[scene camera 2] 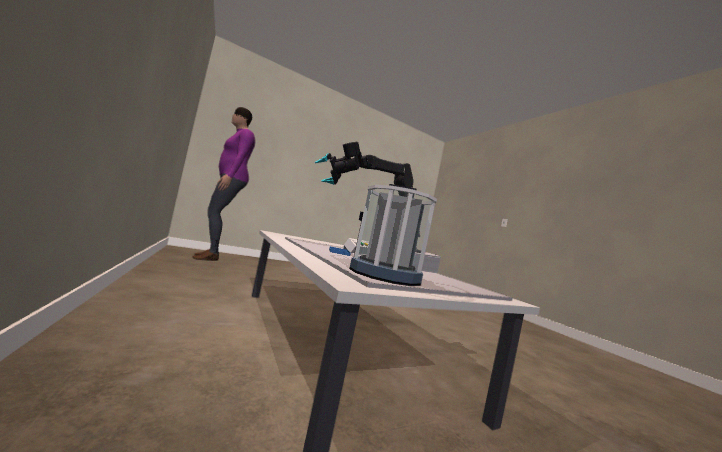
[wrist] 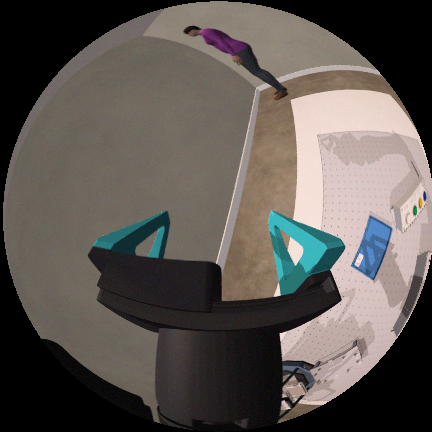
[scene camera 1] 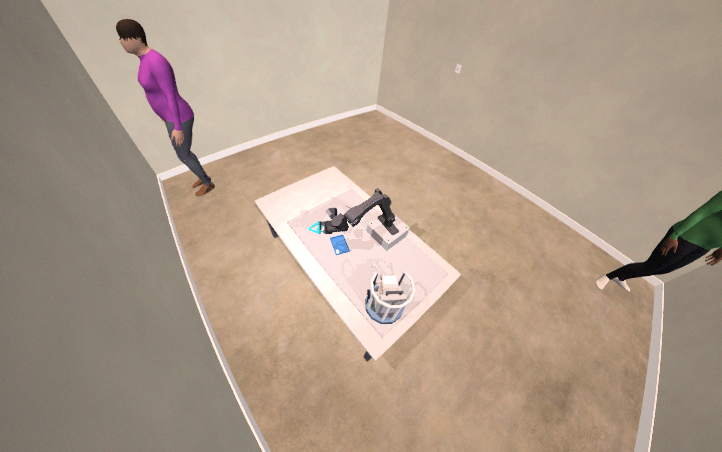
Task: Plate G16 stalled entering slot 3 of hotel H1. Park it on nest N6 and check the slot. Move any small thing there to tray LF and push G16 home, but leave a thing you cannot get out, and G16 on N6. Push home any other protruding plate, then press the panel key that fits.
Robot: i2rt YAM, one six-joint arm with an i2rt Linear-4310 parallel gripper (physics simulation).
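Seen in the pictures: gripper, fingertip midpoint: [scene camera 2: 318, 171] [wrist: 218, 216] [scene camera 1: 312, 229]; arm's base, origin of the base link: [scene camera 1: 388, 224].
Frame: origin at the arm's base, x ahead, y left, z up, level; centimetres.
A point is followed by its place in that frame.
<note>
My gripper [scene camera 1: 315, 228] @[x 59.3, y -2.1, z 28.9 cm] [scene camera 2: 318, 171] @[x 59.3, y -2.1, z 28.9 cm] [wrist: 218, 216] @[x 59.3, y -2.1, z 28.9 cm] is open and empty, its cyan fingers wide apart high above the table. A round cage with pale posts and a blue base [scene camera 1: 380, 318] @[x 46.3, y 53.8, z -2.7 cm] [scene camera 2: 386, 270] @[x 42.6, y 57.9, z -5.9 cm], the plate hotel, stands at one table end. Part of it shows low in the wrist view. Its slots, G16 and any protruding plate cannot be told. A blue tray [scene camera 1: 339, 244] @[x 38.2, y -8.1, z -9.0 cm] [scene camera 2: 338, 250] @[x 41.2, y -0.2, z -7.6 cm] [wrist: 372, 245] @[x 38.7, y -8.0, z -9.0 cm] with a small white label lies on the mat; the label is unreadable. The key panel [wrist: 406, 210] has white, green, yellow and blue keys. Nest N6 cannot be told.
The arm's pale base box [scene camera 1: 387, 234] @[x 5.9, y 7.1, z -0.5 cm] stands at the table's long edge. A grey mat [scene camera 1: 314, 242] @[x 53.6, y -19.2, z -9.2 cm] [wrist: 345, 200] @[x 51.5, y -19.6, z -9.3 cm] covers much of the white table [scene camera 1: 298, 194] @[x 42.8, y -75.7, z -10.6 cm] [scene camera 2: 436, 302] @[x 29.4, y 66.8, z -11.5 cm]. A person in purple [scene camera 1: 159, 87] [scene camera 2: 238, 154] [wrist: 225, 42] and one in green [scene camera 1: 698, 229] stand away from the table.
</note>
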